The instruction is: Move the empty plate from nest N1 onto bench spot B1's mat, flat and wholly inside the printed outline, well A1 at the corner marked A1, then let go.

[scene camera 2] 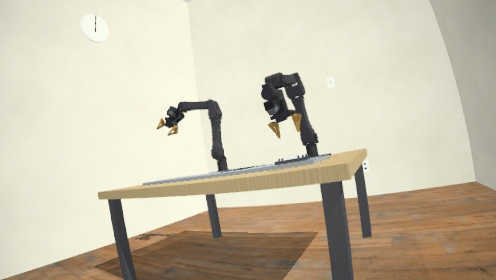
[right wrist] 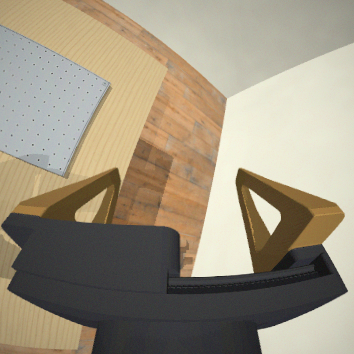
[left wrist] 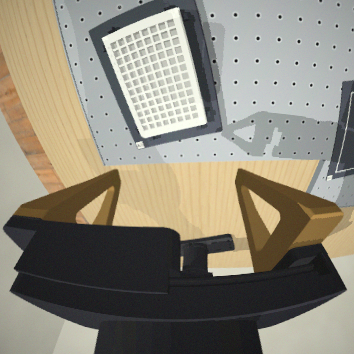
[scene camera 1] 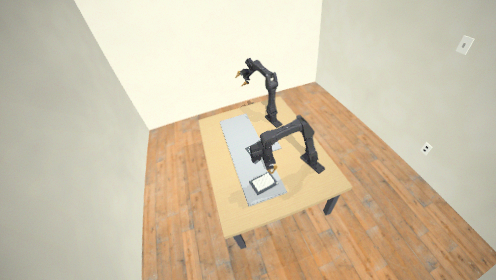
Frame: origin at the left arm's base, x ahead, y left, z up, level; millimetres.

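Seen in the pictures: left gripper, between the fingertips: (scene camera 2: 288,135) (left wrist: 177,174) (scene camera 1: 270,168); right gripper, between the fingertips: (scene camera 2: 162,132) (right wrist: 177,173) (scene camera 1: 238,82); left arm's base, origin of its link: (left wrist: 195,245) (scene camera 1: 312,163); right arm's base, origin of its link: (scene camera 1: 273,120).
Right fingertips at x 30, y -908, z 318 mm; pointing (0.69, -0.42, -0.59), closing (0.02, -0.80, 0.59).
Note:
Pixels of each thing's middle, then the offset from my right fingertips to it. "pt": a spot on its surface instead. Level surfaces: height alone.
- white gridded plate, middle of its body: (left wrist: 156,78) (scene camera 2: 293,156) (scene camera 1: 263,181) dx +359, dy +823, dz -286 mm
- dark nest N1, a spot on its surface: (left wrist: 209,100) pt dx +314, dy +777, dz -293 mm
- small white corner tag, a spot on its surface: (left wrist: 140,145) pt dx +288, dy +885, dz -293 mm
- B1, a spot on its surface: (left wrist: 347,115) pt dx +240, dy +584, dz -303 mm
- grey perforated board, height of its surface: dz -305 mm
The white gridded plate (scene camera 1: 263,183) (left wrist: 156,75) sits in the dark nest N1 (left wrist: 209,100) on the grey board. A small white corner tag (left wrist: 140,145) shows on the nest's rim; its lettering is too small to read. The dark mat of B1 (left wrist: 347,115) with its white outline shows in part at the right edge of the left wrist view; in scene camera 1 the left arm hides most of it. My left gripper (scene camera 1: 271,170) (scene camera 2: 289,134) (left wrist: 177,174) is open and empty, above the table beside the plate. My right gripper (scene camera 1: 240,80) (scene camera 2: 164,131) (right wrist: 177,173) is open and empty, raised high.
The grey perforated board (scene camera 1: 233,131) (left wrist: 280,65) (right wrist: 45,95) lies along the wooden table (scene camera 1: 215,165) (scene camera 2: 225,187). The left arm reaches over the board between the nest and the right arm's side. The right arm stands at the table's far end in scene camera 1.

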